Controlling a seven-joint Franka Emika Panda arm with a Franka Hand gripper.
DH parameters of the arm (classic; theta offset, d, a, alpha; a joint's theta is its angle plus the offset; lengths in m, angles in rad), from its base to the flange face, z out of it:
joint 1: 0 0.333 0 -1.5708
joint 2: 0 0 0 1.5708
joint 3: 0 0.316 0.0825 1.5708
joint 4: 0 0 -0.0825 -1.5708
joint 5: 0 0.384 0 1.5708
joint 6: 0 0 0.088 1.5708
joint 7: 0 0.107 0 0
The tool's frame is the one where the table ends.
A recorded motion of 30 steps. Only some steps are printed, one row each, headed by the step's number.
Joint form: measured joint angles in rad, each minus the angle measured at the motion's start. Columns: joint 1, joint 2, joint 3, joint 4, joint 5, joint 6, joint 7.
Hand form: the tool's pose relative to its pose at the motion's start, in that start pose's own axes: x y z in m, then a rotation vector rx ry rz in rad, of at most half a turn. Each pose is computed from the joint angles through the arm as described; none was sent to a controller.
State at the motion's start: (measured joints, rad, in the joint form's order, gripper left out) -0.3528 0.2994 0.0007 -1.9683 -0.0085 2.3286 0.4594
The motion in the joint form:
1: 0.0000 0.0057 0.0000 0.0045 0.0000 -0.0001 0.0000
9: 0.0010 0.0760 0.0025 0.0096 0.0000 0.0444 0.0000
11: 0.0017 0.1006 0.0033 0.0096 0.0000 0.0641 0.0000
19: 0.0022 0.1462 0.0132 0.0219 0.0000 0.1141 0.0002
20: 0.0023 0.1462 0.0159 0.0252 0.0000 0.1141 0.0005
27: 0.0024 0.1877 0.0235 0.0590 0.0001 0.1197 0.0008
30: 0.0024 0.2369 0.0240 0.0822 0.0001 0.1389 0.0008
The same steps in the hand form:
1: 0.0010 -0.0005 0.0016 -0.0006 -0.0012 0.0000
9: 0.0017 -0.0035 0.0388 -0.0084 -0.0204 -0.0037
11: 0.0012 -0.0044 0.0523 -0.0100 -0.0250 -0.0052
19: 0.0027 -0.0122 0.0712 0.0021 -0.0123 -0.0143
20: 0.0030 -0.0143 0.0698 0.0047 -0.0099 -0.0164
27: 0.0075 -0.0218 0.0819 0.0080 -0.0138 -0.0223
30: 0.0106 -0.0239 0.1022 0.0062 -0.0205 -0.0223

